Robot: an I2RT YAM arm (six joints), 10 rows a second.
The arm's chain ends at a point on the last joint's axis. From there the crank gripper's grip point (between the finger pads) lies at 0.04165 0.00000 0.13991 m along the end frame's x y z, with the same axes.
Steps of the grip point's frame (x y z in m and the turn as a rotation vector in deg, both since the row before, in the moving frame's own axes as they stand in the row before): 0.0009, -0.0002, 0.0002, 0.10, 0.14, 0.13; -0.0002, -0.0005, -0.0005, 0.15, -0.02, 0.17; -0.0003, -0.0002, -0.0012, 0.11, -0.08, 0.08; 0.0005, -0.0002, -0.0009, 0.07, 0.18, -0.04; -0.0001, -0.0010, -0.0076, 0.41, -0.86, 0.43; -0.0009, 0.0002, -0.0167, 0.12, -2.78, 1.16
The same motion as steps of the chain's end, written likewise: 0.0006, -0.0001, 0.0003, 0.10, 0.14, 0.13; -0.0002, -0.0003, -0.0005, 0.15, -0.02, 0.17; -0.0001, 0.0000, -0.0013, 0.11, -0.08, 0.08; 0.0001, 0.0000, -0.0008, 0.07, 0.18, -0.04; 0.0020, -0.0003, -0.0082, 0.41, -0.86, 0.43; 0.0059, -0.0003, -0.0186, 0.12, -2.78, 1.16
